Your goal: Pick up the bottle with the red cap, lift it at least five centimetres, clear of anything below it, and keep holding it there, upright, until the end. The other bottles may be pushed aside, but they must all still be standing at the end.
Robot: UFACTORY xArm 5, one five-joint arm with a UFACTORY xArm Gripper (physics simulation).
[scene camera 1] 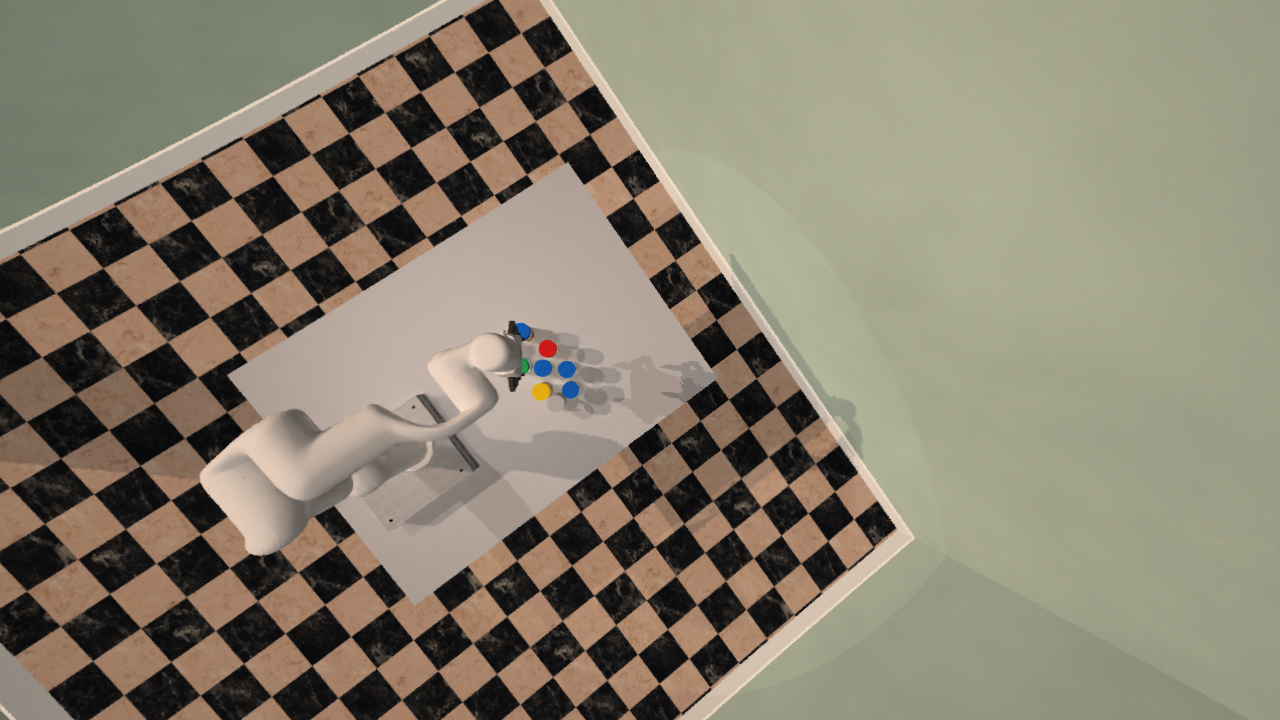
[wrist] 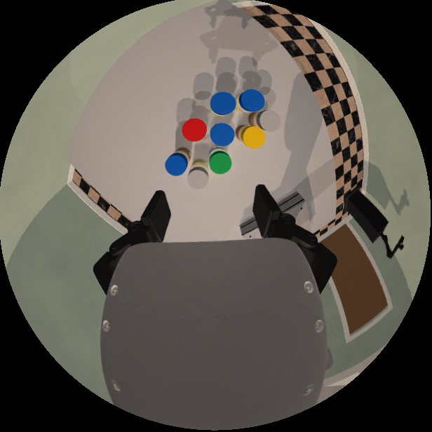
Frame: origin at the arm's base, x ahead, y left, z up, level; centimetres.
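Seen in the pictures: arm's base, link origin: (scene camera 1: pixel 412 449).
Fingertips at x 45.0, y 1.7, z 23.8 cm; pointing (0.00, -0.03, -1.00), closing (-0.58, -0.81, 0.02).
Observation:
Offsets run from my fingertips to a thing's top centre. Level surfaces: height alone.
The red-capped bottle @(dx +6.1, dy -0.7, dz -20.0 cm) (scene camera 1: pixel 547 348) (wrist: pixel 194 130) stands upright at one side of a tight cluster. A blue-capped bottle @(dx +1.3, dy -4.8, dz -20.0 cm) (scene camera 1: pixel 542 368) (wrist: pixel 222 134) is beside it, and another blue-capped bottle @(dx +7.0, dy -9.4, dz -20.0 cm) (scene camera 1: pixel 566 368) (wrist: pixel 223 103) stands diagonally from it. My gripper (scene camera 1: pixel 512 356) (wrist: pixel 210 199) is open and empty, with its fingers wide apart. It is above the table, on the arm-base side of the red cap, partly over the cluster's near edge in the scene view. The arm hides part of the cluster there.
Also standing are a green-capped bottle (wrist: pixel 220 163), a yellow-capped one @(dx -3.5, dy -10.4, dz -20.0 cm) (scene camera 1: pixel 540 391) (wrist: pixel 254 137), two grey-capped ones (wrist: pixel 198 177) (wrist: pixel 269 120) and two more blue-capped ones (wrist: pixel 176 164) (wrist: pixel 251 100). The arm's base plate (scene camera 1: pixel 398 505) lies on the grey table @(dz -30.5 cm) (scene camera 1: pixel 358 331).

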